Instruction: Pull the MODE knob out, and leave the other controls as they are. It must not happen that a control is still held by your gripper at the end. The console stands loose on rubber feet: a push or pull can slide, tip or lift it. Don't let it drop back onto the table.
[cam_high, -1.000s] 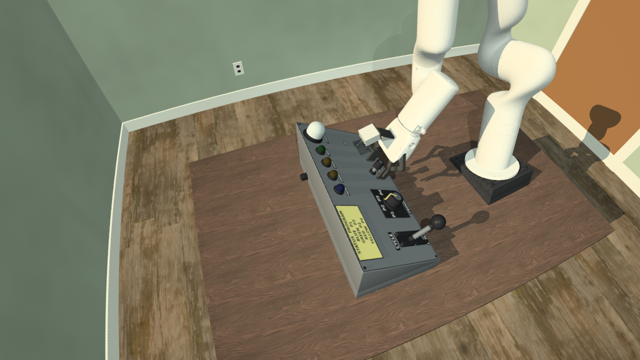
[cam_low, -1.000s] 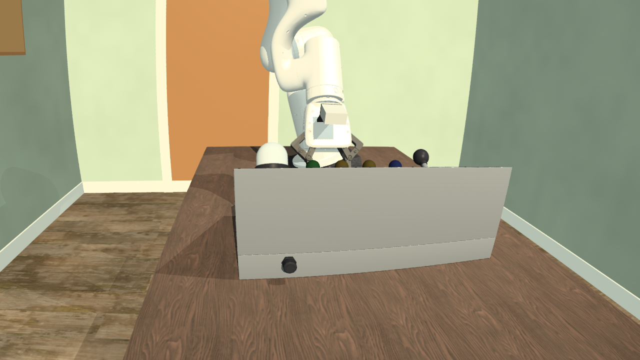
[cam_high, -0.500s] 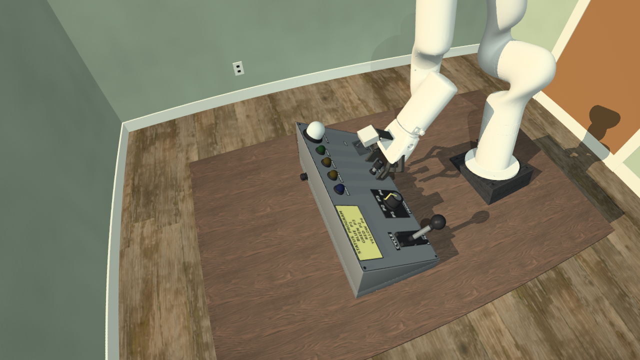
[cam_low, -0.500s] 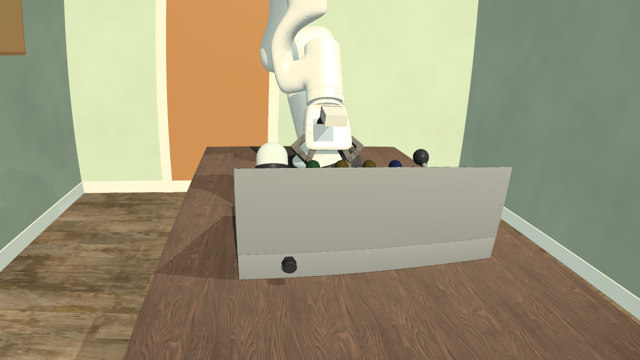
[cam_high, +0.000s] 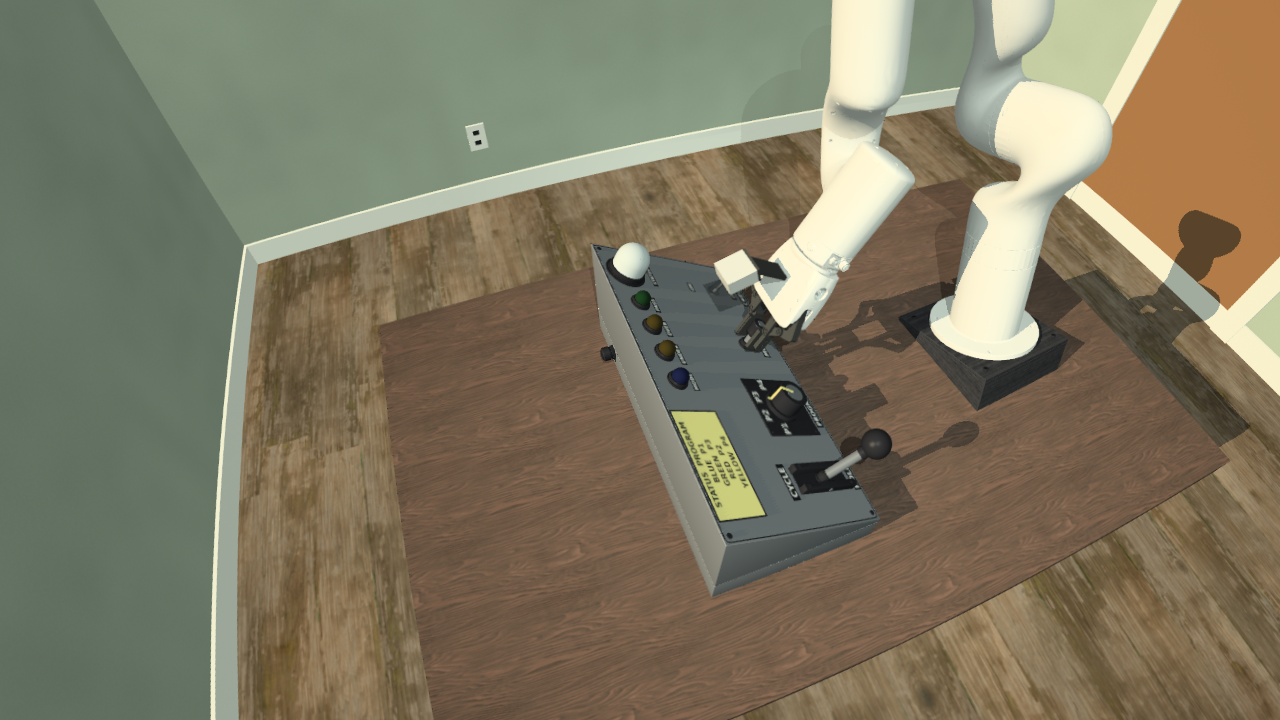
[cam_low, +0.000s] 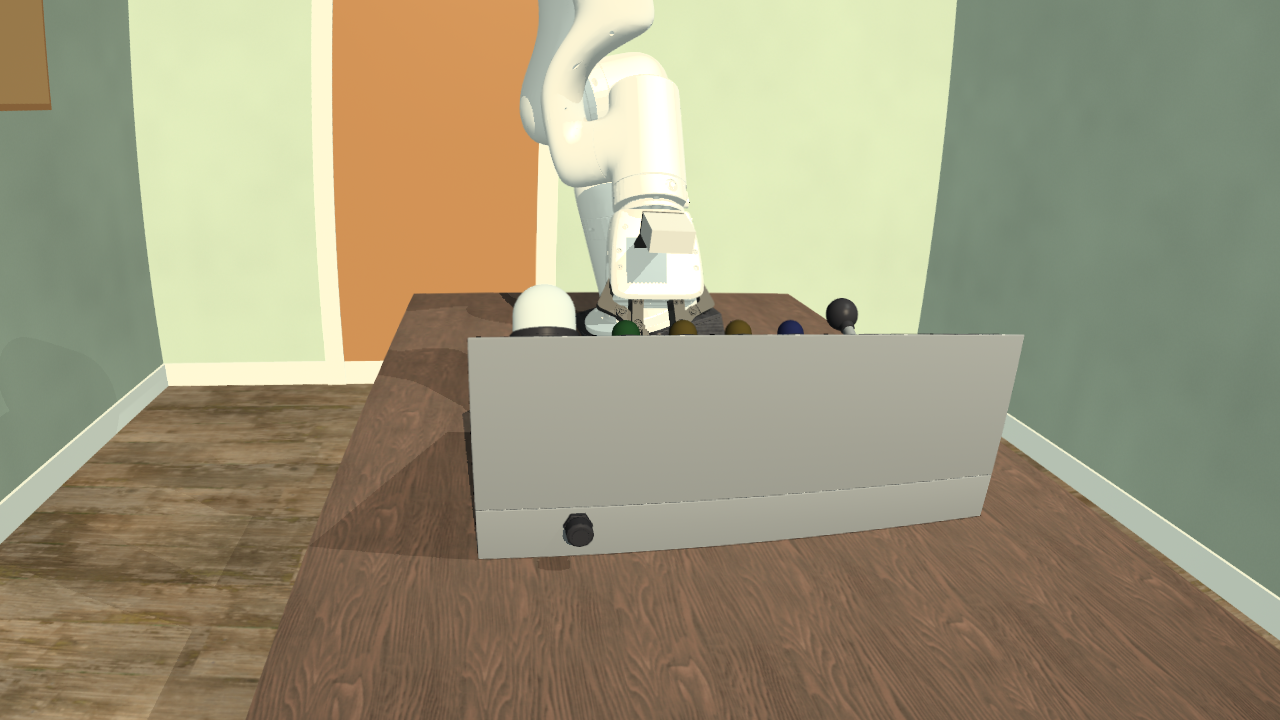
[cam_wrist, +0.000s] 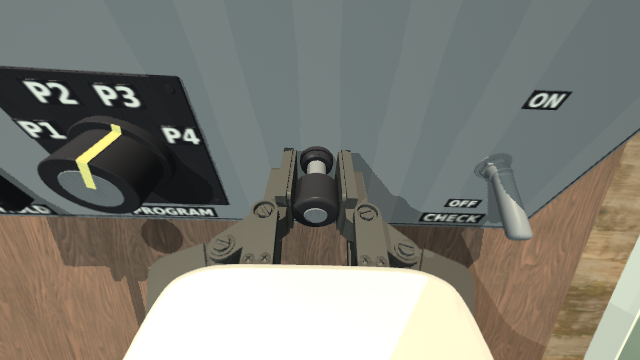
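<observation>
Right now the mode knob is right at my hand. From my hand the other things lie so: cycle lever (1 cm ahead, 24 cm to the left); program dial (3 cm ahead, 11 cm to the left); check toggle (2 cm behind, 12 cm to the right, 1 cm below).
</observation>
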